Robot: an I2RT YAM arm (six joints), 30 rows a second.
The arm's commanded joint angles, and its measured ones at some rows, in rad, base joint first. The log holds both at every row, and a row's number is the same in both.
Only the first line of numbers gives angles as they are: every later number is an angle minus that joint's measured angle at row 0.
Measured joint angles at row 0:
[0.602, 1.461, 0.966, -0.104, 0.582, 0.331]
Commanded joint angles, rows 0 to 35:
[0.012, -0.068, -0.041, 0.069, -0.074, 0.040]
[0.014, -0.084, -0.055, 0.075, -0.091, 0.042]
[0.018, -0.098, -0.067, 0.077, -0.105, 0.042]
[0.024, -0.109, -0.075, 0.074, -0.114, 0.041]
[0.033, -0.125, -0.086, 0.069, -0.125, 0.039]
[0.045, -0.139, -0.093, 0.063, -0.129, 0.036]
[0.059, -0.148, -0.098, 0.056, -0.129, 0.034]
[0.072, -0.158, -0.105, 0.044, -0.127, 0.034]
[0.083, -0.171, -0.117, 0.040, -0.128, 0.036]
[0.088, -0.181, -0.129, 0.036, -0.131, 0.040]
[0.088, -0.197, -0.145, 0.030, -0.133, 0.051]
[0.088, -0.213, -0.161, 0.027, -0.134, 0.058]
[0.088, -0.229, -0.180, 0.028, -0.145, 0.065]
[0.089, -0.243, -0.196, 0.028, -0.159, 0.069]
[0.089, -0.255, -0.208, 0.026, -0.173, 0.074]
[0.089, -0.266, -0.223, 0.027, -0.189, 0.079]
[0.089, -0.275, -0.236, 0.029, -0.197, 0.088]
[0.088, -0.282, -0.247, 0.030, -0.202, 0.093]
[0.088, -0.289, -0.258, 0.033, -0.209, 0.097]
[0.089, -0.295, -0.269, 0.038, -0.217, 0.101]
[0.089, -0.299, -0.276, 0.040, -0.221, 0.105]
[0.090, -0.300, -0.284, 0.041, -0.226, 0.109]
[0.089, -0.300, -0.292, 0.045, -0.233, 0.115]
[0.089, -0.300, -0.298, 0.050, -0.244, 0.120]
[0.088, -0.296, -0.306, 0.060, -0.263, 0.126]
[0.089, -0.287, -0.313, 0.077, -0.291, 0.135]
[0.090, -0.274, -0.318, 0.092, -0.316, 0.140]
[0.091, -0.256, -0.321, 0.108, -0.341, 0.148]
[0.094, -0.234, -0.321, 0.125, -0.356, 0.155]
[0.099, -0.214, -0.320, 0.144, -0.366, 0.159]
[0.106, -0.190, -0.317, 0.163, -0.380, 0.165]
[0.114, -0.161, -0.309, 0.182, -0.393, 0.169]
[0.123, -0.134, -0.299, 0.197, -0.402, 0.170]
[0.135, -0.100, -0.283, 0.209, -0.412, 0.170]
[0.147, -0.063, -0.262, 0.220, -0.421, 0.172]
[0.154, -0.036, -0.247, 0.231, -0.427, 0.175]
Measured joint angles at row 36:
[0.129, -0.094, -0.297, 0.151, -0.375, 0.156]
